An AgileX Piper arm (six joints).
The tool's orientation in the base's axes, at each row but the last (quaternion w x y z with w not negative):
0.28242 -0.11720 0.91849 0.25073
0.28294 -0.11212 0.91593 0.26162
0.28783 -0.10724 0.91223 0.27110
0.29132 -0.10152 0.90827 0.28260
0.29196 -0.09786 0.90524 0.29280
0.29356 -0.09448 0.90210 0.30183
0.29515 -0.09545 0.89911 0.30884
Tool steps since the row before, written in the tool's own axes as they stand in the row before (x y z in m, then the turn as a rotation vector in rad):
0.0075 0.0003 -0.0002 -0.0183 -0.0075 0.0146
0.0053 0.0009 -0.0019 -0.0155 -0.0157 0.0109
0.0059 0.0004 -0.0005 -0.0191 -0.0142 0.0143
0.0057 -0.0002 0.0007 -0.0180 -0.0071 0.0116
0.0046 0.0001 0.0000 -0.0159 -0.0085 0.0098
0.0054 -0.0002 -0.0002 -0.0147 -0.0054 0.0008
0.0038 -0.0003 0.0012 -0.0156 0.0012 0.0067
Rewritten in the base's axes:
-0.0063 -0.0004 -0.0041 0.0243 0.0027 -0.0028
-0.0055 -0.0006 -0.0013 0.0232 -0.0064 -0.0052
-0.0052 -0.0002 -0.0029 0.0272 -0.0031 -0.0048
-0.0042 0.0001 -0.0039 0.0225 0.0012 -0.0004
-0.0038 0.0001 -0.0026 0.0205 -0.0010 -0.0012
-0.0044 -0.0002 -0.0031 0.0142 -0.0039 0.0055
-0.0024 0.0005 -0.0032 0.0153 0.0049 0.0055

